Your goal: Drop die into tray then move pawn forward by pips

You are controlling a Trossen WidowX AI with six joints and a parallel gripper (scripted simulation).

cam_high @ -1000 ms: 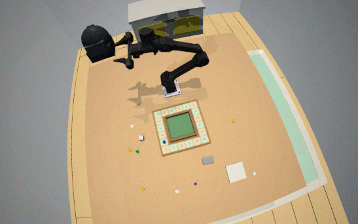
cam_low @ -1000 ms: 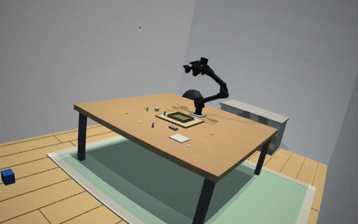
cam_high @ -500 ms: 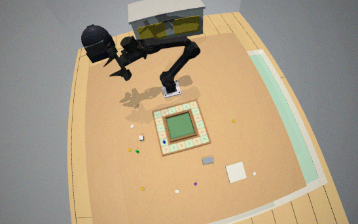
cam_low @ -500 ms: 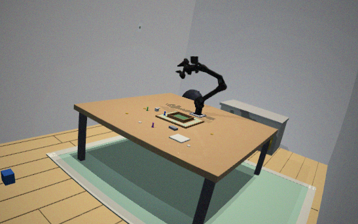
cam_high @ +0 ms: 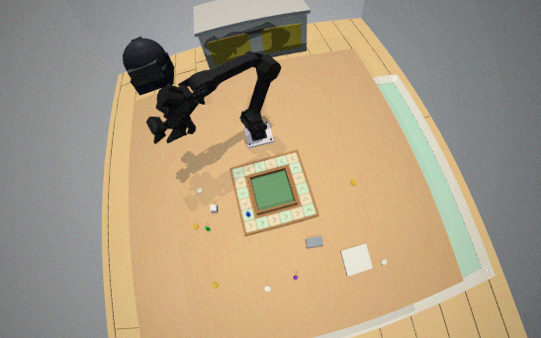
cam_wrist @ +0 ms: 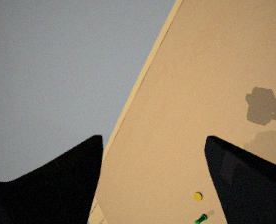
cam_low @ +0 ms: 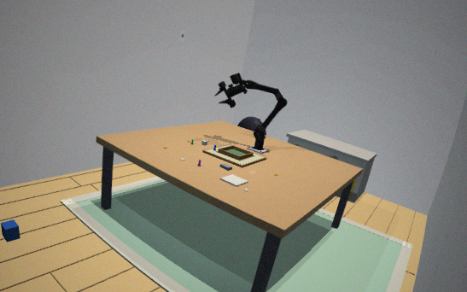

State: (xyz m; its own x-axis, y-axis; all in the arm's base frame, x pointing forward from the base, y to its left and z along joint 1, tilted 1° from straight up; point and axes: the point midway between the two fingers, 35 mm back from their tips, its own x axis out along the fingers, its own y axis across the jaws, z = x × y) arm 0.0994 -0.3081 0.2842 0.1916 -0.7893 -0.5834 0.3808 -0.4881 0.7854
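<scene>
Now: gripper tip 18 cm short of the white die, 9 cm to the right of it and 26 cm above it. Also, from my gripper tip: green dice tray 17 cm ahead, 33 cm to the left, 27 cm below; then blue pawn 24 cm ahead, 22 cm to the left, 25 cm below; then green pawn 25 cm ahead, 5 cm to the left, 26 cm below.
</scene>
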